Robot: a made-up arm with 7 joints. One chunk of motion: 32 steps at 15 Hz.
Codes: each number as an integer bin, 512 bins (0 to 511) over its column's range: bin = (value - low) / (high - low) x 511, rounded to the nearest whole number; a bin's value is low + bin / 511 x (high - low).
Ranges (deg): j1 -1..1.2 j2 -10..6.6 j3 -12.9..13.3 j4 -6.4..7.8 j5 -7..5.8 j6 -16.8..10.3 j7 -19.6..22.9
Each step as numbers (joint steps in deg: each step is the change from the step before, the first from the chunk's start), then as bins.
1 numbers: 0.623 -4.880 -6.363 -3.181 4.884 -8.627 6.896
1 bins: 377 158 127 116 474 154 319
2 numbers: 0.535 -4.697 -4.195 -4.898 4.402 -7.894 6.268
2 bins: 357 163 170 54 455 168 311
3 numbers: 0.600 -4.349 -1.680 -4.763 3.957 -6.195 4.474
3 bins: 372 174 219 59 437 200 289
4 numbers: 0.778 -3.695 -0.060 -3.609 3.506 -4.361 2.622
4 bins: 413 194 250 100 419 235 267
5 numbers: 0.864 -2.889 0.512 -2.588 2.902 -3.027 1.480
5 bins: 433 219 262 137 395 260 253
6 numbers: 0.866 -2.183 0.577 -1.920 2.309 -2.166 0.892
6 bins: 433 241 263 161 372 276 246
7 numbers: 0.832 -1.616 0.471 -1.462 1.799 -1.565 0.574
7 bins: 426 258 261 178 351 287 243
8 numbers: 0.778 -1.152 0.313 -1.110 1.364 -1.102 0.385
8 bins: 413 272 258 190 334 296 240
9 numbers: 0.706 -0.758 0.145 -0.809 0.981 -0.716 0.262
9 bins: 396 284 254 201 319 303 239
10 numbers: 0.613 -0.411 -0.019 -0.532 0.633 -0.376 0.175
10 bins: 375 295 251 211 305 310 238
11 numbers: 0.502 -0.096 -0.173 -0.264 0.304 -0.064 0.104
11 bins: 349 305 248 221 292 316 237
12 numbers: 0.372 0.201 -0.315 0.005 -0.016 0.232 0.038
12 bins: 319 314 245 230 279 321 236
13 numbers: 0.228 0.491 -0.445 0.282 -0.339 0.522 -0.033
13 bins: 285 323 243 240 266 327 235
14 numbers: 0.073 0.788 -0.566 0.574 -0.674 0.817 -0.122
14 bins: 249 332 241 251 253 332 234
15 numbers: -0.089 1.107 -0.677 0.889 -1.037 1.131 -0.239
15 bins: 212 342 238 262 238 338 233
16 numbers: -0.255 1.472 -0.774 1.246 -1.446 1.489 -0.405
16 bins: 173 353 237 275 222 345 231
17 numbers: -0.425 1.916 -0.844 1.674 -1.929 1.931 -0.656
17 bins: 134 367 235 291 202 353 228
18 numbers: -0.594 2.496 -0.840 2.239 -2.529 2.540 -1.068
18 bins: 94 385 235 311 178 365 223
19 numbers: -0.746 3.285 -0.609 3.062 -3.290 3.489 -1.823
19 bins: 59 409 240 340 148 383 214
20 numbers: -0.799 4.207 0.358 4.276 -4.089 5.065 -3.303
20 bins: 47 437 259 384 116 412 196
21 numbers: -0.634 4.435 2.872 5.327 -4.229 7.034 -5.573
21 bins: 85 444 308 422 111 449 169
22 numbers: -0.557 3.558 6.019 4.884 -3.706 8.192 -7.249
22 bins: 103 417 369 406 132 471 149
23 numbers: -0.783 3.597 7.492 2.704 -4.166 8.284 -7.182
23 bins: 50 419 398 328 113 473 149
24 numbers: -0.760 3.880 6.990 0.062 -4.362 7.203 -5.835
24 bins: 56 427 388 233 105 453 166
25 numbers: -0.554 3.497 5.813 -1.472 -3.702 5.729 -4.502
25 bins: 104 415 365 177 132 425 182
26 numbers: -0.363 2.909 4.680 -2.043 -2.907 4.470 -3.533
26 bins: 148 397 343 157 163 401 193
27 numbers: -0.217 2.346 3.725 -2.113 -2.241 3.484 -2.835
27 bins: 182 380 324 154 190 382 202
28 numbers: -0.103 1.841 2.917 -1.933 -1.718 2.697 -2.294
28 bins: 208 365 308 161 211 368 208
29 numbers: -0.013 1.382 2.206 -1.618 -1.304 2.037 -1.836
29 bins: 229 350 295 172 227 355 214
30 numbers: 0.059 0.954 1.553 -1.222 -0.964 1.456 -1.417
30 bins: 246 337 282 186 241 344 219
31 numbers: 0.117 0.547 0.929 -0.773 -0.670 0.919 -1.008
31 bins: 259 325 270 202 253 334 224
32 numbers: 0.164 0.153 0.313 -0.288 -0.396 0.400 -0.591
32 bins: 270 313 258 220 264 324 229
